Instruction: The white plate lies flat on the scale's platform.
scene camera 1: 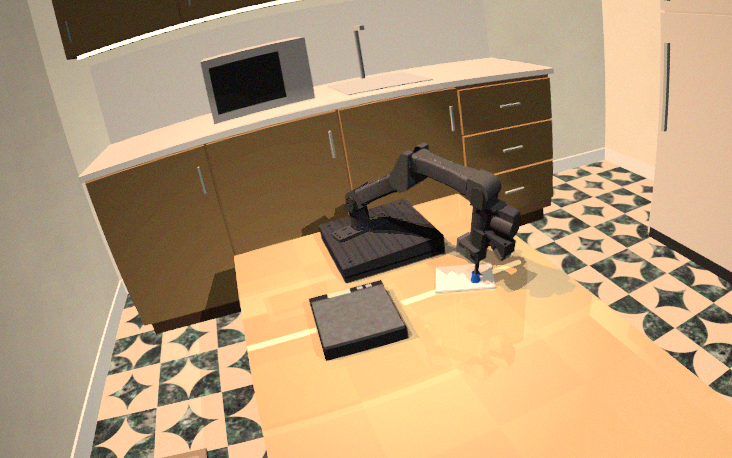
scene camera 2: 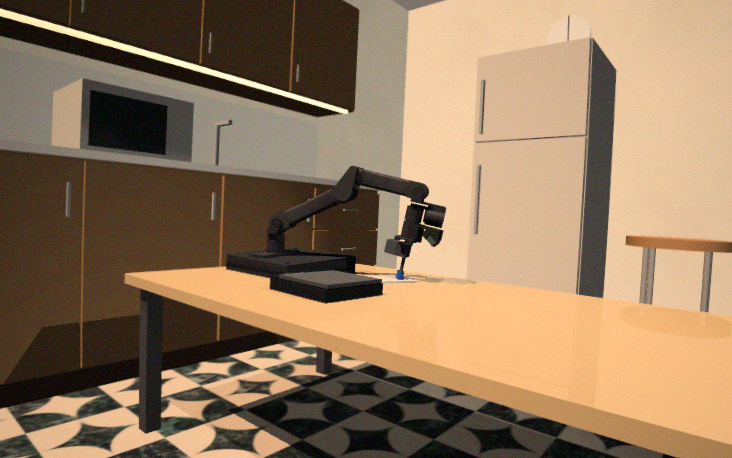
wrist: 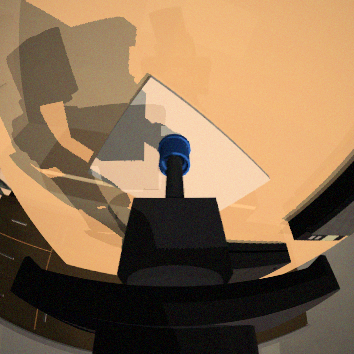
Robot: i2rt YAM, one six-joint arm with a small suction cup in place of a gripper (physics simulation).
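Where they show: hand, its tool point: point(scene camera 1: 475, 280) point(scene camera 2: 399, 278) point(wrist: 174, 148); arm's base, origin of its link: point(scene camera 1: 362, 227) point(scene camera 2: 275, 254).
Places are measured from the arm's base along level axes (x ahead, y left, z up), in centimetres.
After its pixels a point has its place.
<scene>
The white plate point(scene camera 1: 453, 282) {x 40.0, y 7.5, z -5.3 cm} point(scene camera 2: 411, 280) {x 48.0, y 12.7, z -5.3 cm} point(wrist: 221, 165) {x 41.7, y 7.7, z -5.3 cm} is a thin flat square lying on the table, right of the robot's base. My suction cup point(scene camera 1: 474, 277) point(scene camera 2: 400, 275) point(wrist: 174, 149), blue-tipped, points straight down and presses on the plate's top near its middle, with suction holding the plate. The scale point(scene camera 1: 356, 317) {x 40.9, y -23.4, z -1.4 cm} point(scene camera 2: 327, 284) {x 46.1, y -34.5, z -1.4 cm} point(wrist: 321, 214) {x 35.5, y -11.1, z -2.9 cm} is a low black box with a grey platform. It stands on the table to the plate's left in scene camera 1, and nothing lies on its platform.
The arm's black base point(scene camera 1: 380, 241) {x 12.6, y -0.1, z -0.1 cm} point(scene camera 2: 284, 260) {x 11.3, y -8.8, z -0.5 cm} stands behind the scale on the orange table point(scene camera 1: 504, 369) {x 75.7, y -4.4, z -5.9 cm} point(scene camera 2: 504, 334) {x 89.3, y -36.7, z -5.9 cm}. Kitchen cabinets point(scene camera 1: 272, 177), a microwave point(scene camera 1: 255, 78) and a fridge point(scene camera 2: 534, 163) stand around the table.
</scene>
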